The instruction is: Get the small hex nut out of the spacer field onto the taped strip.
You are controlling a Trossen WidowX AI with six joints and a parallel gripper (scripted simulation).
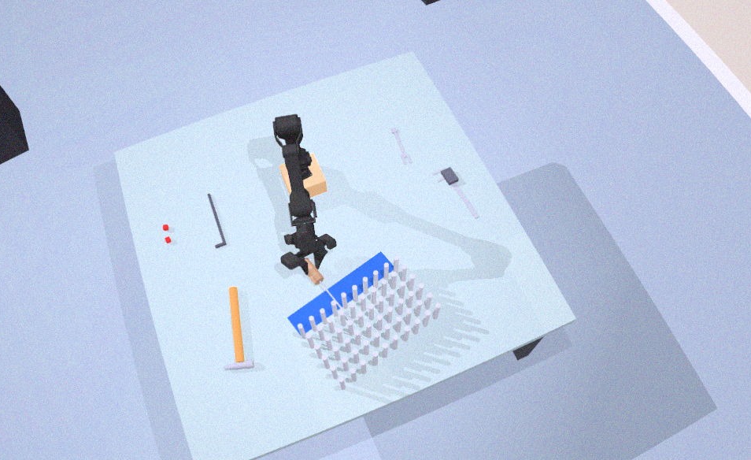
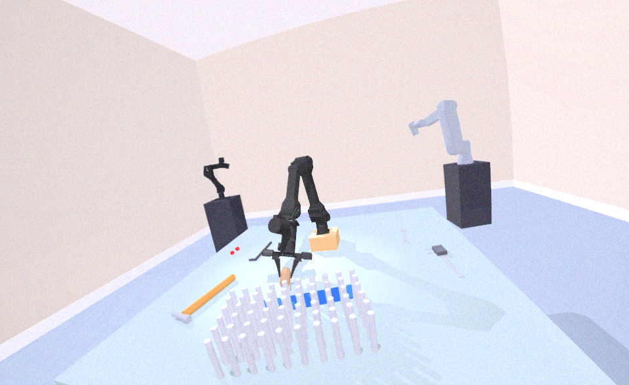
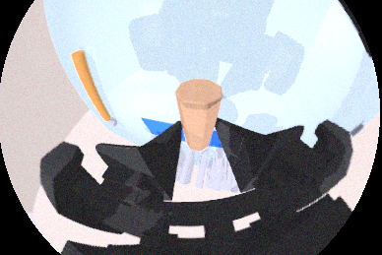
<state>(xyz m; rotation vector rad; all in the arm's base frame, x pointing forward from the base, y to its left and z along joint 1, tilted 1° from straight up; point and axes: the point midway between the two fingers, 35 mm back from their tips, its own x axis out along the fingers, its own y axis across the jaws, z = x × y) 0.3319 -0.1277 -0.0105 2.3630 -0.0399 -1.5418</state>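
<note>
Now: the blue taped strip 100 mm ahead of my gripper tip, 60 mm to the left of it and 40 mm below it. From my gripper tip the other things lie so: small wrench 320 mm behind, 530 mm to the left, 30 mm below; thin hook tool 100 mm ahead, 20 mm to the left.
</note>
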